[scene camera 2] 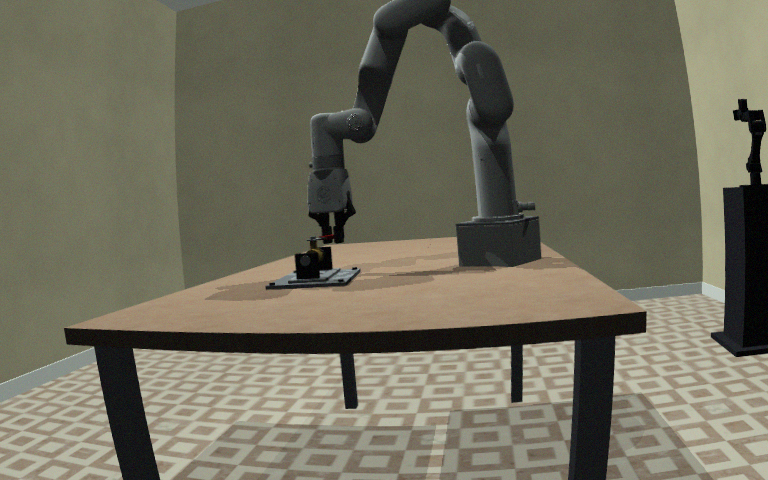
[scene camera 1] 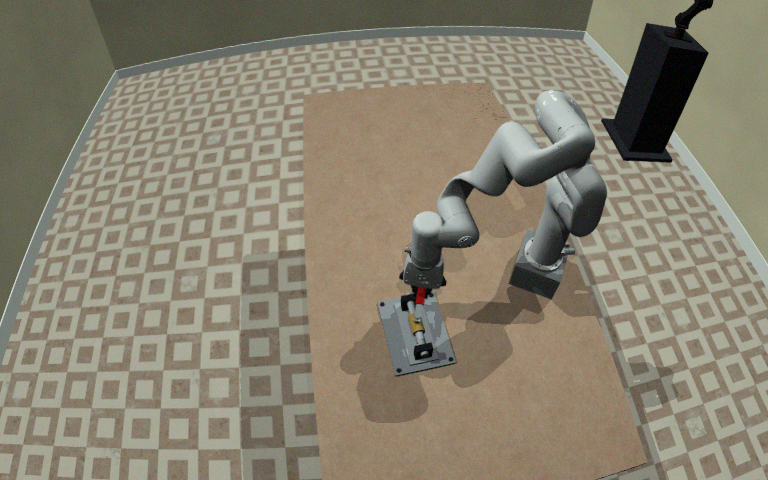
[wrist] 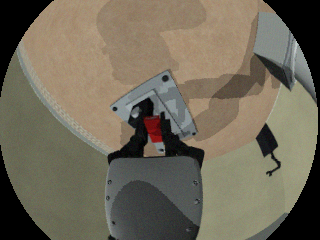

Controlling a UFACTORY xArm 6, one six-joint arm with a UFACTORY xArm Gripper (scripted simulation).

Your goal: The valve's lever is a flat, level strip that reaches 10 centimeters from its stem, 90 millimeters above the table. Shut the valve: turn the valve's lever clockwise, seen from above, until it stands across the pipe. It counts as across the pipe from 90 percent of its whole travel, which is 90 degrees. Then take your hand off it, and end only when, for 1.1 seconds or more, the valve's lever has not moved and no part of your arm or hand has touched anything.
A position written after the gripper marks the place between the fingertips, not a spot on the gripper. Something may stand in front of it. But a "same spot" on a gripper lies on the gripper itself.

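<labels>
Scene camera 1, scene camera 2 and the wrist view show the gripper [154, 118]. On the gripper, [scene camera 2: 338, 229] and [scene camera 1: 429, 291] are the same spot.
</labels>
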